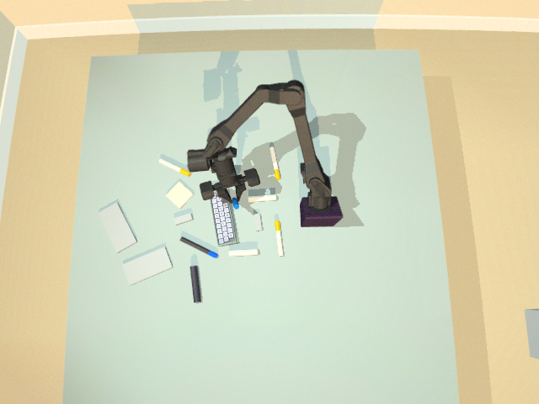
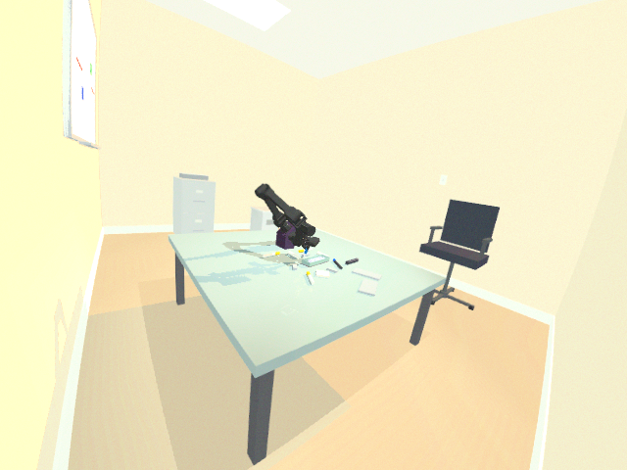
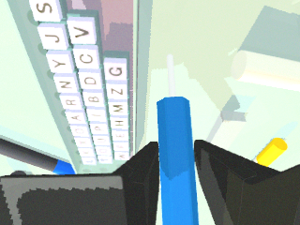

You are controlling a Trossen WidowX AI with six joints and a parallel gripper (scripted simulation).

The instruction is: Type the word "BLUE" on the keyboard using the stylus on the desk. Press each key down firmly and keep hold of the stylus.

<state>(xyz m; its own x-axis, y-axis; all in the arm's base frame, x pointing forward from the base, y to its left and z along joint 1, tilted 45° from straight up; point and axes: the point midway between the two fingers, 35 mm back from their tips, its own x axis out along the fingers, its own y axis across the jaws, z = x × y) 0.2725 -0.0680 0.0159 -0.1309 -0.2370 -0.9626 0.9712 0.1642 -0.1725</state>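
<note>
The pale stylus tip is 40 mm below my gripper tip, 20 mm to the right of it and 10 mm ahead of it. The rest, counted from my gripper tip: tan block (200 mm ahead, 60 mm below, 50 mm to the right); then dark cylinder (260 mm to the left, 150 mm ahead, 60 mm below); then blue stylus (10 mm to the right, 10 mm below).
</note>
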